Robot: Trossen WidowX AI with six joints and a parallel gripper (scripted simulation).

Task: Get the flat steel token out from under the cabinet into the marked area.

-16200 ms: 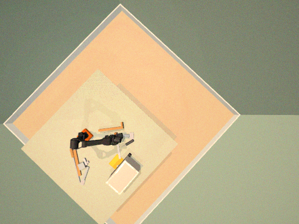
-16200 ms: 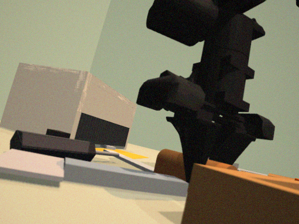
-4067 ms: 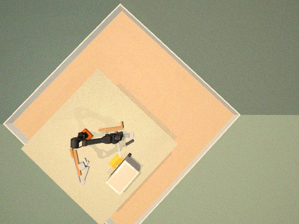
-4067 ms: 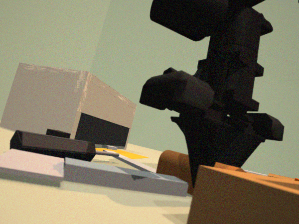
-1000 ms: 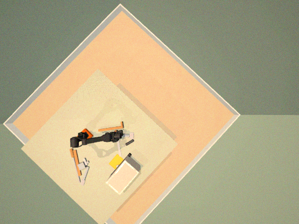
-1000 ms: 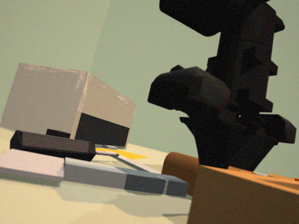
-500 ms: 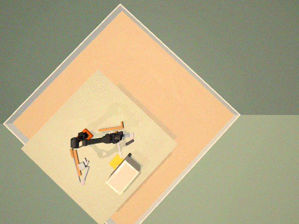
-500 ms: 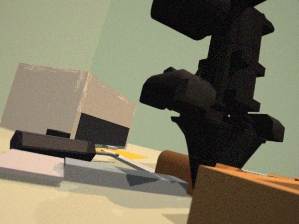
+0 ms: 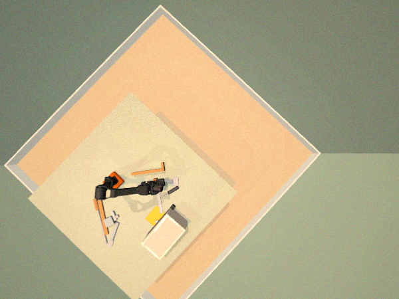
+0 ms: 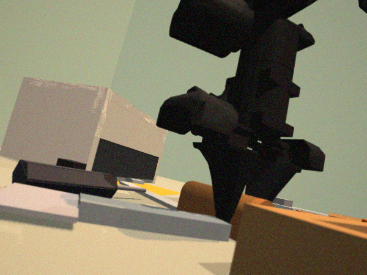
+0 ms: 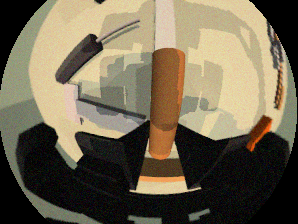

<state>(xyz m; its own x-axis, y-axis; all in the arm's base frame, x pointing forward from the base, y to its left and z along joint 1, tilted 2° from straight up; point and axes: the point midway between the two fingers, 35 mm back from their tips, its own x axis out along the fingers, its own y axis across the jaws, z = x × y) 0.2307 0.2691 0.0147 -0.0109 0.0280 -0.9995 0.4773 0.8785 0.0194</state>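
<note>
The dark screwdriver lies 14 cm ahead of my gripper tip and 3 cm to the left of it. The rest, counted from my gripper tip: token: 28 cm ahead, 21 cm to the right; orange stick: 55 cm to the right, 4 cm behind.
</note>
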